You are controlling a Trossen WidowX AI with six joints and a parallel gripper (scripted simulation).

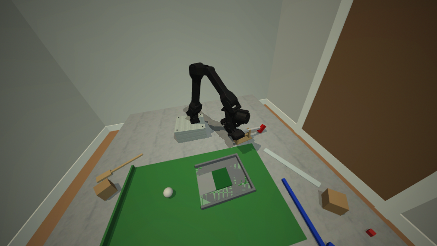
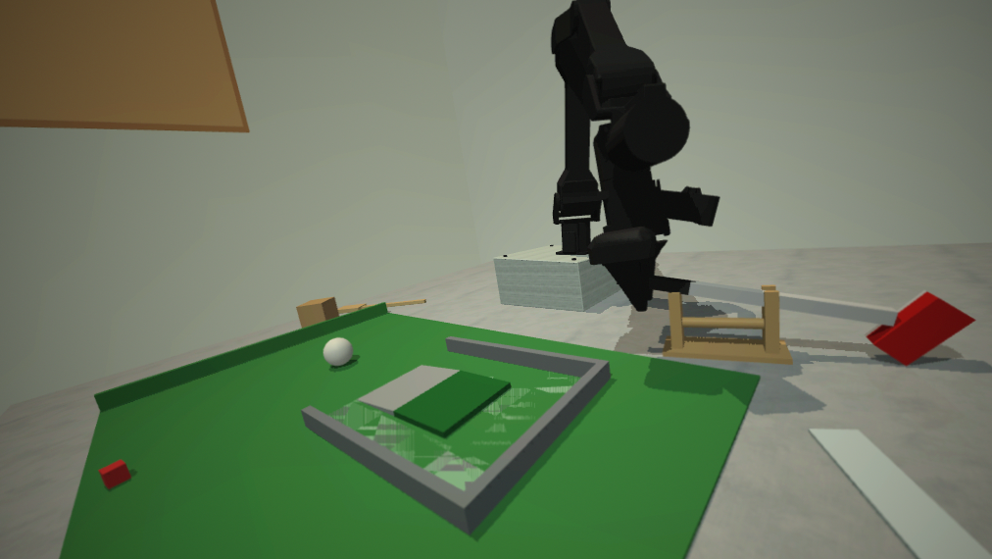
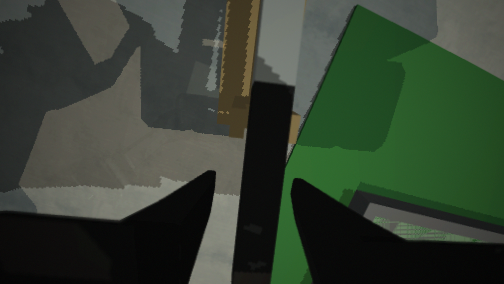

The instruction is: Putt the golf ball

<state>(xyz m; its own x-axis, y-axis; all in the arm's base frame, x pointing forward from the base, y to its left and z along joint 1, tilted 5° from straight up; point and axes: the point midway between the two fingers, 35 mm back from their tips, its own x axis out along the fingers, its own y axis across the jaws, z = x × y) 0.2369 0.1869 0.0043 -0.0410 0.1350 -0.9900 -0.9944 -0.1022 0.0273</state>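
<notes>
The stand is 80 mm to the left of my gripper tip, 20 mm below it and 10 mm behind it. Round my gripper tip: white golf ball 410 mm to the right, 180 mm ahead, 30 mm below; then green mat 280 mm to the right, 230 mm ahead, 50 mm below; then pale strip 260 mm ahead, 210 mm to the left, 50 mm below.
</notes>
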